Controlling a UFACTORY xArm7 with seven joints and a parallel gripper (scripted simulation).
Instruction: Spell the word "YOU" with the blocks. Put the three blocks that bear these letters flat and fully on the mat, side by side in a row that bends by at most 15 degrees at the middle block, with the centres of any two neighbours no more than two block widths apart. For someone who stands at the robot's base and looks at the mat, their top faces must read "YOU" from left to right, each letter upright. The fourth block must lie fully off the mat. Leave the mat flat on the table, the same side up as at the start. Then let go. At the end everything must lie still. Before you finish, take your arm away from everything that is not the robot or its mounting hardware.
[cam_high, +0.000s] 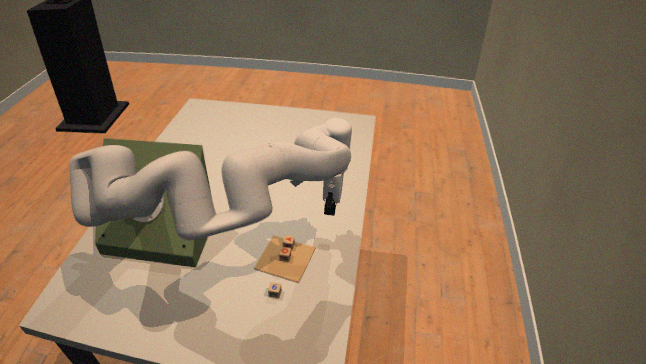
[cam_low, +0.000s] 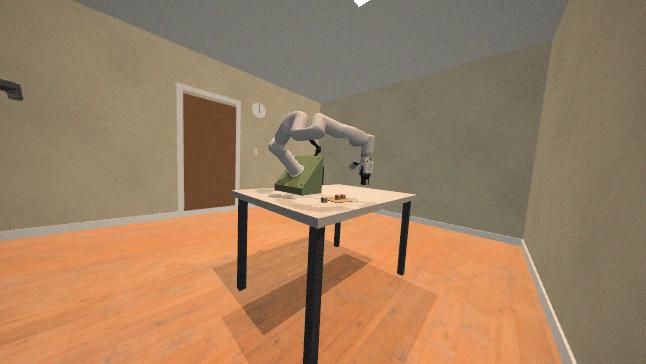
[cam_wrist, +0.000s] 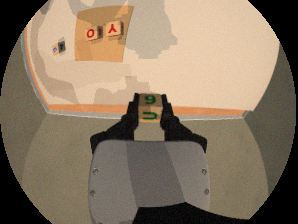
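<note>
Now: the red block 120 mm behind my hand, 110 mm to the right of it and 110 mm below it. From my hand the other things lie so: tan mat 120 mm behind, 110 mm to the right, 130 mm below.
</note>
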